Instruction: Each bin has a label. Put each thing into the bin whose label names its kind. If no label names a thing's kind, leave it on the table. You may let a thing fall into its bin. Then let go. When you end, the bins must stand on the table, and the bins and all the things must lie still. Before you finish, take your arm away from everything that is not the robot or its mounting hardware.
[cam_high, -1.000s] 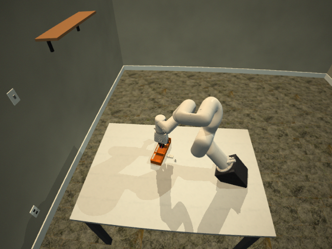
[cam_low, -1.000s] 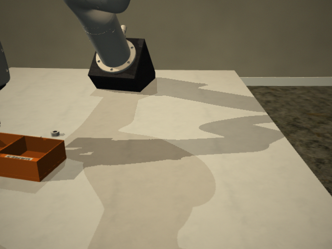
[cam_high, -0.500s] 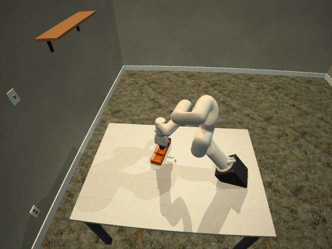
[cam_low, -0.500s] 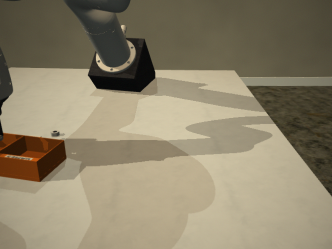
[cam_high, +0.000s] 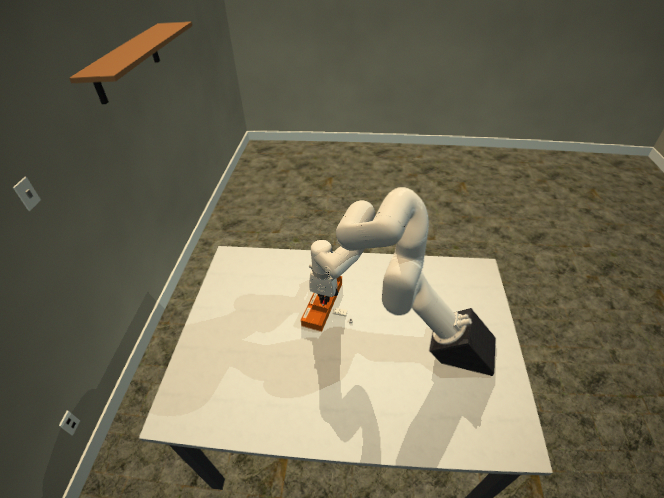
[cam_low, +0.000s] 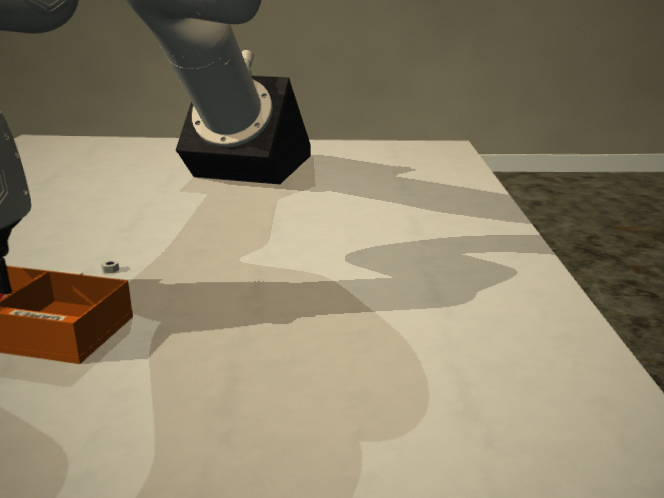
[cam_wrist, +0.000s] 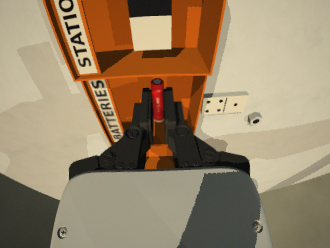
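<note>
The red battery is 20 mm below my hand. Also, from my hand: black thing: 80 mm to the right, 10 mm below; white domino: 70 mm behind, 20 mm to the left, 30 mm below; grey ribbed block: 80 mm to the right, 20 mm below.
</note>
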